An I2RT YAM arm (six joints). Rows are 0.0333 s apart.
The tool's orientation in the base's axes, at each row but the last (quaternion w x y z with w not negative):
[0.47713, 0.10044, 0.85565, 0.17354]
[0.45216, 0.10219, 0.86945, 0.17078]
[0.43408, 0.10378, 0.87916, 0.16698]
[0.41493, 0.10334, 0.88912, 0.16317]
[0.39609, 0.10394, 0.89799, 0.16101]
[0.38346, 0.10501, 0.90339, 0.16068]
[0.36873, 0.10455, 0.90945, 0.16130]
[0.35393, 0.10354, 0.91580, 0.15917]
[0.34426, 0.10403, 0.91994, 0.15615]
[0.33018, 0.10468, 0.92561, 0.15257]
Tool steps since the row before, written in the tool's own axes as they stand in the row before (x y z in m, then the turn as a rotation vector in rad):
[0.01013, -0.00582, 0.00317, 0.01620, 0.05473, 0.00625]
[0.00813, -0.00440, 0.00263, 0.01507, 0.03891, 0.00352]
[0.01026, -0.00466, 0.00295, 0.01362, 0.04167, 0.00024]
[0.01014, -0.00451, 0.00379, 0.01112, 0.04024, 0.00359]
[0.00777, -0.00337, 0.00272, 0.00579, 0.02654, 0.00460]
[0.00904, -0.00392, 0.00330, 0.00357, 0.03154, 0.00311]
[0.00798, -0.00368, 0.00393, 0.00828, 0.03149, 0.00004]
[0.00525, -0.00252, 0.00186, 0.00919, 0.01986, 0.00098]
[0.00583, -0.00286, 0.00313, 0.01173, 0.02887, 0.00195]
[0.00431, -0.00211, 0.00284, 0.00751, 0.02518, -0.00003]
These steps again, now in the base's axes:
[-0.00265, -0.00130, -0.01174, -0.00283, 0.05705, 0.00581]
[-0.00258, -0.00081, -0.00922, -0.00480, 0.04155, 0.00195]
[-0.00399, -0.00034, -0.01094, -0.00644, 0.04296, 0.00593]
[-0.00373, -0.00016, -0.01112, -0.00234, 0.04152, 0.00513]
[-0.00334, -0.00012, -0.00824, 0.00115, 0.02736, 0.00302]
[-0.00405, -0.00011, -0.00957, 0.00192, 0.03099, 0.00731]
[-0.00313, -0.00009, -0.00910, -0.00358, 0.03173, 0.00637]
[-0.00275, -0.00035, -0.00545, -0.00449, 0.02142, 0.00091]
[-0.00248, -0.00024, -0.00677, -0.00498, 0.03076, 0.00192]
[-0.00165, -0.00009, -0.00533, -0.00338, 0.02566, 0.00452]

